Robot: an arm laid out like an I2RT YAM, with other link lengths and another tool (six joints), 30 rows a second.
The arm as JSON. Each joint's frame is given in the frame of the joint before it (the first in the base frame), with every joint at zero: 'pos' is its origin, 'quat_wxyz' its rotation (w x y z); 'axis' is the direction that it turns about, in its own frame. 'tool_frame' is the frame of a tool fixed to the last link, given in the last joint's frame.
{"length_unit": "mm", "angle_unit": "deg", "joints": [
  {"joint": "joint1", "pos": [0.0, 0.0, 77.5], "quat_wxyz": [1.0, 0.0, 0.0, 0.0], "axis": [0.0, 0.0, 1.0]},
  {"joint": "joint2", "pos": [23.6, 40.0, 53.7], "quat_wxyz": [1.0, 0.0, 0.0, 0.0], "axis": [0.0, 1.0, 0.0]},
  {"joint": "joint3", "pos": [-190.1, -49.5, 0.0], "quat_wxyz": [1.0, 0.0, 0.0, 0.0], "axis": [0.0, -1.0, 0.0]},
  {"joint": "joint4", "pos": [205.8, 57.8, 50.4], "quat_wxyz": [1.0, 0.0, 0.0, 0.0], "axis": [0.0, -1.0, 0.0]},
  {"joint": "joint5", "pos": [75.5, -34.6, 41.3], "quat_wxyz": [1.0, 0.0, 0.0, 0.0], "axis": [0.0, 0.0, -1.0]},
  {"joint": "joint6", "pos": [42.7, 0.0, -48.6], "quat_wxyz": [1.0, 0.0, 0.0, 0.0], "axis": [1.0, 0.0, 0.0]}
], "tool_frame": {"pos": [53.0, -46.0, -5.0], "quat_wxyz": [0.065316, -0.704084, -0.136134, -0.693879]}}
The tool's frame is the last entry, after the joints.
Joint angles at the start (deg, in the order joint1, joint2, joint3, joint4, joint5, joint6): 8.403, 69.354, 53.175, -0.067, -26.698, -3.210
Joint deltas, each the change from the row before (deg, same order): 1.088, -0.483, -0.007, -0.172, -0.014, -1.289; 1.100, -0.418, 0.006, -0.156, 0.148, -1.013; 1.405, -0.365, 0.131, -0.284, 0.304, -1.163; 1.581, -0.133, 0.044, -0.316, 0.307, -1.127; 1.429, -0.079, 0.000, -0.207, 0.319, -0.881; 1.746, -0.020, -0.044, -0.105, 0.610, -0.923; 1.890, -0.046, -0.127, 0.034, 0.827, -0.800; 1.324, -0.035, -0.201, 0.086, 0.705, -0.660; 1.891, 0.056, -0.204, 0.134, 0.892, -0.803; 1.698, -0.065, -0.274, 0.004, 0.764, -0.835
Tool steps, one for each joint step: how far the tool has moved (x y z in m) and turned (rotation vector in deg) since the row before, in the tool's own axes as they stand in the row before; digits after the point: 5 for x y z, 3 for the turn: 0.00365, -0.00557, 0.00280, 1.022, -0.179, -1.714; 0.00335, -0.00526, 0.00280, 0.875, -0.133, -1.421; 0.00399, -0.00627, 0.00374, 1.022, -0.222, -1.597; 0.00247, -0.00680, 0.00508, 1.255, -0.436, -1.379; 0.00203, -0.00602, 0.00467, 1.094, -0.349, -1.120; 0.00219, -0.00693, 0.00563, 1.116, -0.398, -1.235; 0.00235, -0.00732, 0.00582, 1.024, -0.332, -1.206; 0.00124, -0.00504, 0.00399, 0.607, -0.319, -0.907; 0.00189, -0.00723, 0.00595, 0.979, -0.379, -1.176; 0.00156, -0.00689, 0.00508, 0.938, -0.416, -1.125
